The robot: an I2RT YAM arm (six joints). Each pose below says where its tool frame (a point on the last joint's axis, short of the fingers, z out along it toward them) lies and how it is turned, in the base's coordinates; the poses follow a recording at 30 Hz.
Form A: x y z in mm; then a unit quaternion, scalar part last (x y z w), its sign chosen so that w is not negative.
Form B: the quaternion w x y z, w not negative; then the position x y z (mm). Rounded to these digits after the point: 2 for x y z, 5 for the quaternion.
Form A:
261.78 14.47 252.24 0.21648 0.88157 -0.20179 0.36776
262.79 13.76 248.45 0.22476 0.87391 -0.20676 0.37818
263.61 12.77 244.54 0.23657 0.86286 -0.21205 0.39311
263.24 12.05 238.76 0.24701 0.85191 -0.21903 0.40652
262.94 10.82 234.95 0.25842 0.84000 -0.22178 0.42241
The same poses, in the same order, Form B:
0.36776 0.21648 0.88157 -0.20179 261.78 14.47 252.24
0.37818 0.22476 0.87391 -0.20676 262.79 13.76 248.45
0.39311 0.23657 0.86286 -0.21205 263.61 12.77 244.54
0.40652 0.24701 0.85191 -0.21903 263.24 12.05 238.76
0.42241 0.25842 0.84000 -0.22178 262.94 10.82 234.95

